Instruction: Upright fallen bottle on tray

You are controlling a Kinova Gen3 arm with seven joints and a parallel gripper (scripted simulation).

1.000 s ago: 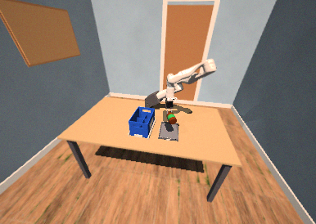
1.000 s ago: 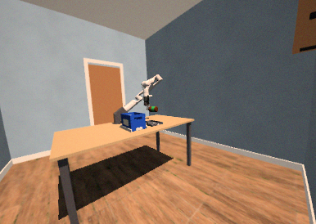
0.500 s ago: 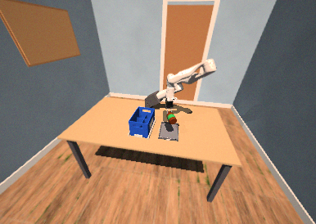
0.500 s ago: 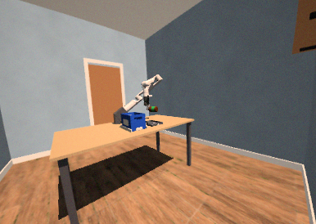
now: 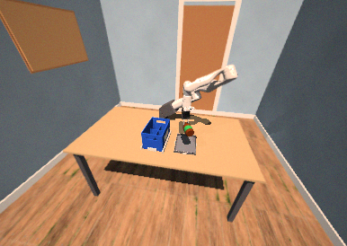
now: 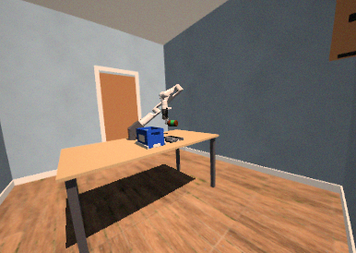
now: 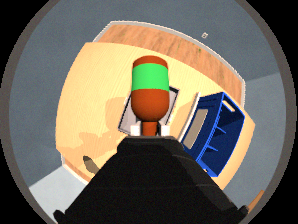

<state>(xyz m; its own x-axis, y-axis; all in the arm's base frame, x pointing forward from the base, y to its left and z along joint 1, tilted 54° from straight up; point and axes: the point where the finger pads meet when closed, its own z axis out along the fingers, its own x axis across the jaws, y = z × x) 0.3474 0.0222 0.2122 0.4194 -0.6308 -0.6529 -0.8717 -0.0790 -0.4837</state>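
Right now the bottle is 5 cm ahead of my hand, 2 cm to the left of it and 1 cm below it. Also, from my hand: blue crate 26 cm to the right, 12 cm below, 5 cm ahead; then tray 19 cm below, 3 cm ahead, 2 cm to the left.
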